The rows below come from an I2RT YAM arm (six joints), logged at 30 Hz.
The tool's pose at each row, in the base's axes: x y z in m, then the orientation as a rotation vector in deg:
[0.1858 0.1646 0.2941 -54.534 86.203 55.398]
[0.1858 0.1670 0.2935 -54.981 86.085 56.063]
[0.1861 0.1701 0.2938 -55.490 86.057 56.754]
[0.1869 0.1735 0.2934 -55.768 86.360 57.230]
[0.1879 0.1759 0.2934 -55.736 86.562 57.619]
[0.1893 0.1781 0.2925 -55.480 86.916 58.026]
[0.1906 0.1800 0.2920 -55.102 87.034 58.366]
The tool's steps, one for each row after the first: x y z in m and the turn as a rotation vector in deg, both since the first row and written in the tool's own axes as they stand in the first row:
[0.0004 0.0008 0.0023 -0.704 0.060 0.137]
[-0.0001 0.0016 0.0053 -1.446 0.220 0.313]
[-0.0001 0.0021 0.0088 -1.868 0.533 0.634]
[-0.0004 0.0020 0.0113 -2.074 0.617 0.976]
[0.0002 0.0014 0.0140 -2.143 0.694 1.497]
[0.0004 0.0008 0.0162 -2.135 0.538 1.904]

